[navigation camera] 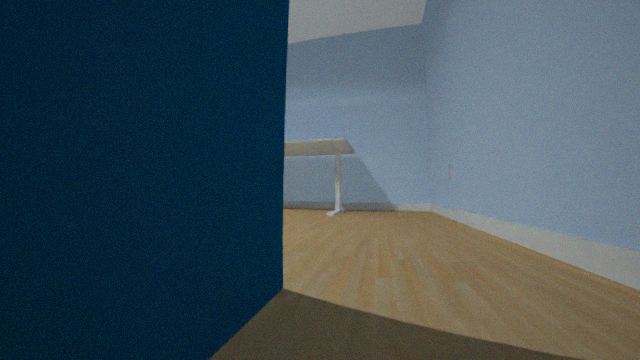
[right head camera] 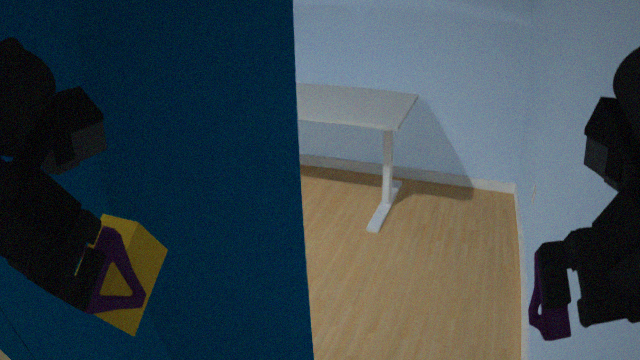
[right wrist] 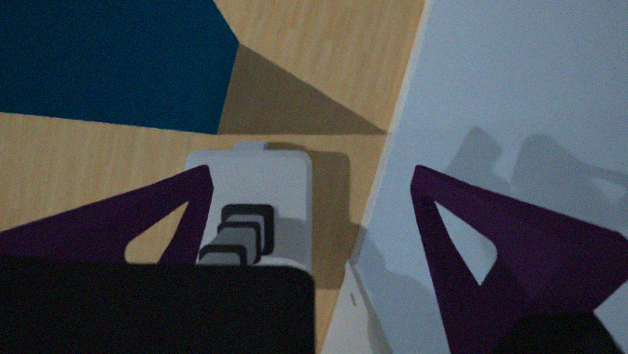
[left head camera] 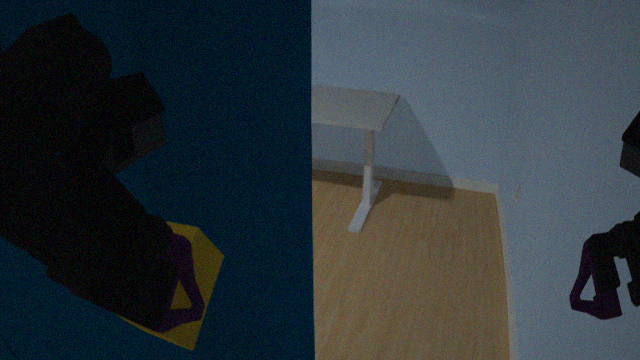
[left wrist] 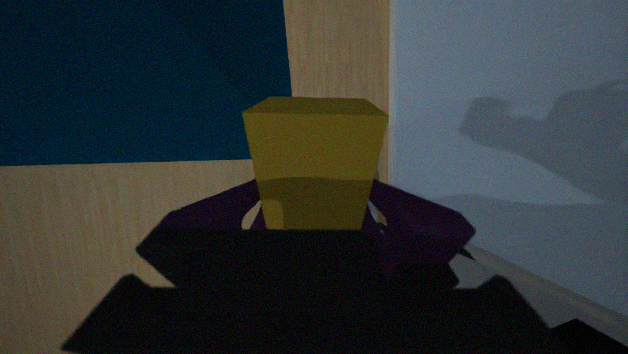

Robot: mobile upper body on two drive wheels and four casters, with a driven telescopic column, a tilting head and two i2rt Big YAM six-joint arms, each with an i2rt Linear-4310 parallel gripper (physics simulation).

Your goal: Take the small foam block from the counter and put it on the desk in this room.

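Places are measured from the left arm's base along level axes (x ahead, y left, z up), in centimetres.
Where they show: left gripper, fingertip midpoint: (right head camera: 122,291) (left head camera: 172,302) (left wrist: 314,176); right gripper, fingertip midpoint: (right head camera: 574,309) (right wrist: 311,176) (left head camera: 607,295).
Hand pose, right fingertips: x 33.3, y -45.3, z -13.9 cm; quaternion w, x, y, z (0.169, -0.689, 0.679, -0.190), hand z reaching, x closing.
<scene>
After its pixels a point has its place.
A yellow foam block (left head camera: 206,255) @(y -8.5, x 35.7, z -9.4 cm) (right head camera: 150,255) @(y -8.6, x 35.6, z -10.1 cm) (left wrist: 316,145) @(y -5.2, x 35.6, z -7.9 cm) is held between the purple fingers of my left gripper (left wrist: 314,176) @(y -5.1, x 33.6, z -13.3 cm), which is shut on it in front of a dark blue surface. My right gripper (right wrist: 311,176) @(y -45.3, x 33.3, z -14.0 cm) is open, with its fingers wide apart and no object between them. The white desk (left head camera: 350,107) @(y -28.3, x 264.1, z -68.9 cm) (right head camera: 355,105) @(y -20.4, x 267.9, z -69.0 cm) (navigation camera: 320,147) @(y -21.9, x 264.6, z -71.5 cm) stands far off against the back wall, its left part hidden behind the blue surface. The counter cannot be made out in these views.
A tall dark blue panel (left head camera: 250,125) @(y -7.8, x 60.0, z -8.0 cm) (right head camera: 225,125) @(y -8.2, x 61.3, z -8.2 cm) (navigation camera: 140,150) @(y -5.7, x 51.9, z -114.8 cm) fills the left side, close in front. A light blue wall (navigation camera: 540,125) @(y -105.4, x 105.4, z -93.3 cm) runs along the right. Wood floor (navigation camera: 400,265) @(y -47.2, x 99.3, z -141.0 cm) lies between them. The robot's white base (right wrist: 270,175) @(y -31.7, x 22.3, z -115.0 cm) shows in the right wrist view.
</scene>
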